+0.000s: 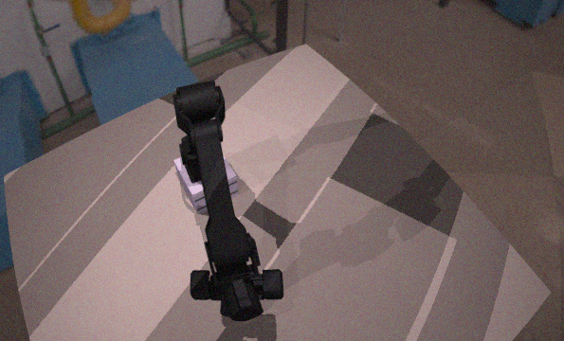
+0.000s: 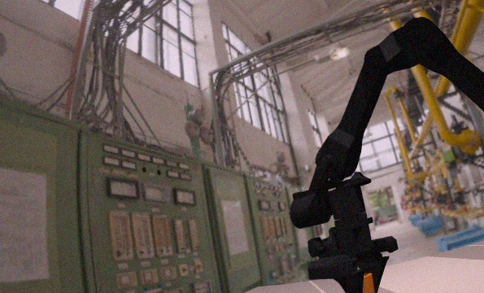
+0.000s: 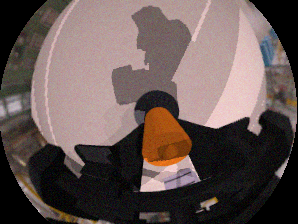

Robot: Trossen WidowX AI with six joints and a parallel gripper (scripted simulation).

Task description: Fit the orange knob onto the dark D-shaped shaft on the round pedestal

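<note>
Right now the orange knob is 20 mm above my gripper tip. From my gripper tip the other things lie so: round pedestal 20 mm below.
</note>
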